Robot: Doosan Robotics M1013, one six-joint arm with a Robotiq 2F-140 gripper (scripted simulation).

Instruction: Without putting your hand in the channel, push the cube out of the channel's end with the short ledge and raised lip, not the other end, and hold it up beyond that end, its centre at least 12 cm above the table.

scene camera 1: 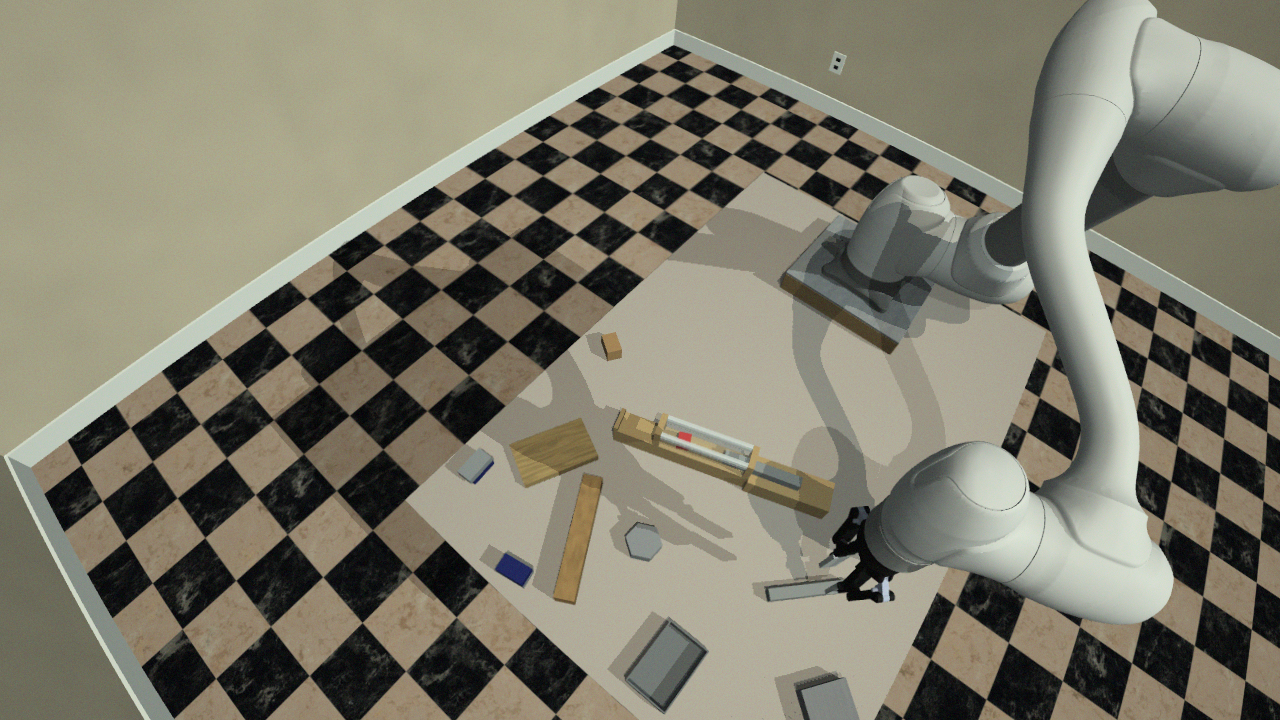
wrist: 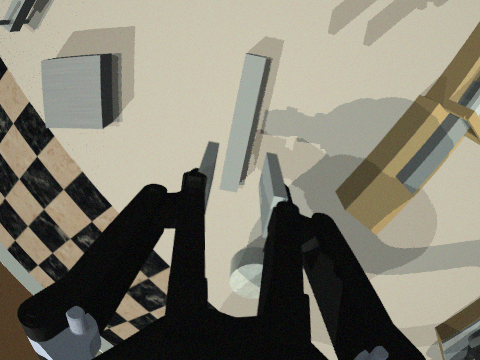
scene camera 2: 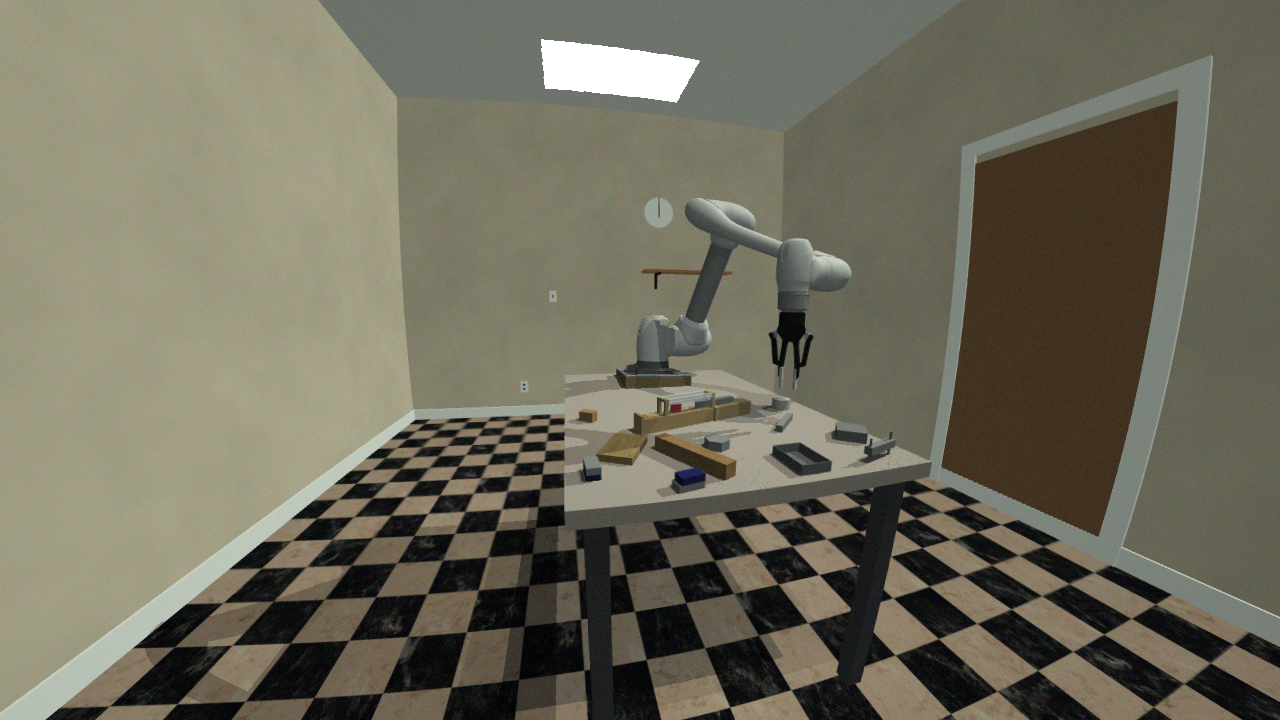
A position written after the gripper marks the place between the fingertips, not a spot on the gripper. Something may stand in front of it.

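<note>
The gripper [scene camera 1: 829, 577], with a wooden board [scene camera 1: 556, 451]. A grey tray [scene camera 2: 795, 454], the board [scene camera 2: 621, 448], the gripper [scene camera 2: 787, 388]. A pale round disc [wrist: 246, 266], the gripper [wrist: 239, 164]. Wooden board out of frame in the wrist view. Grey tray out of frame in the wrist view.
</note>
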